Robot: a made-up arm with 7 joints.
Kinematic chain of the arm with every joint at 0, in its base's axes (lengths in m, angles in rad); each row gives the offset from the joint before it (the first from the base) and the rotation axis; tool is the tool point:
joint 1: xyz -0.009 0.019 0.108 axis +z
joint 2: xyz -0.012 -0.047 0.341 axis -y
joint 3: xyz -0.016 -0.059 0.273 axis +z
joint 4: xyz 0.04 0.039 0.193 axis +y
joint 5: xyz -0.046 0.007 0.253 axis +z
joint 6: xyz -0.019 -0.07 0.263 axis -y
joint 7: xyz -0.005 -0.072 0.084 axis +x
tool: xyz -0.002 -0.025 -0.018
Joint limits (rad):
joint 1: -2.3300..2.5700
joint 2: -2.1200..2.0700
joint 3: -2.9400..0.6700
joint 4: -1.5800..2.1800
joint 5: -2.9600..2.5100
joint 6: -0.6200..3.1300
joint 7: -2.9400..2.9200
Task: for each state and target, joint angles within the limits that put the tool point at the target. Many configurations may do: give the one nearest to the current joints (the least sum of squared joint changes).
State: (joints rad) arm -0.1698 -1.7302 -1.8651 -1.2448 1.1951 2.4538 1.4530
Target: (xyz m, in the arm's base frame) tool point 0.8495 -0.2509 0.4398
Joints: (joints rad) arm -0.3372 -1.5991 -1.8356 -0.5084 1.3418 2.3444 1.3626
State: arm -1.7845 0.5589 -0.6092 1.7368 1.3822 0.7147 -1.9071
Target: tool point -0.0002 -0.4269 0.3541
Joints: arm -1.3090 -0.2587 0.0327 2.1800 1.7239 0.5778 -1.8471
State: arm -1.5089 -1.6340 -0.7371 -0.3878 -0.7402 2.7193 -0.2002
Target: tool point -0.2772 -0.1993 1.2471
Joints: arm -2.1152 -0.7871 -0.2145 -0.4286 -0.5599 2.7324 -0.1882
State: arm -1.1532 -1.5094 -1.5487 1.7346 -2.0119 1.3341 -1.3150
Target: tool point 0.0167 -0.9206 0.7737
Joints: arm -0.7468 -1.0720 -1.8490 1.3756 -1.8251 1.3208 -1.2876
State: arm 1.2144 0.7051 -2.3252 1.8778 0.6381 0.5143 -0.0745
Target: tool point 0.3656 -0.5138 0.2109
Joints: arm 1.4158 0.9142 -2.2725 1.9957 0.6762 0.4876 -0.0837
